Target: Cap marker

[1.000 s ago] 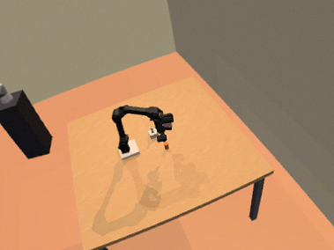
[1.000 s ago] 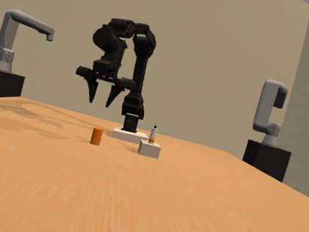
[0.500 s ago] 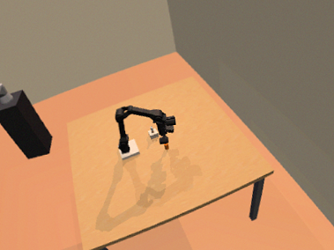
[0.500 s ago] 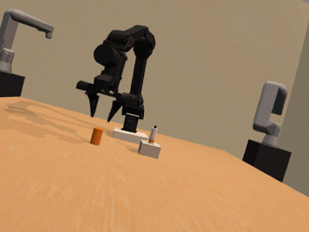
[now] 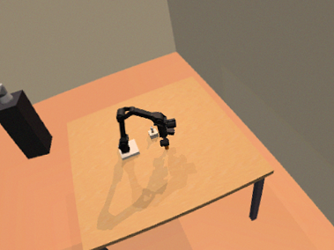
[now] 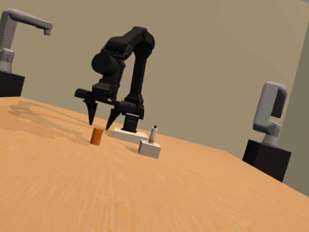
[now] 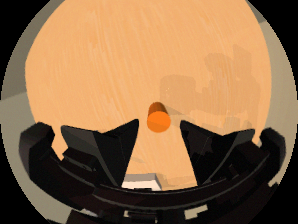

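Now: gripper tip 30 mm above the orange cap. Round my gripper tip: holder block (70 mm behind, 170 mm to the left, 30 mm below).
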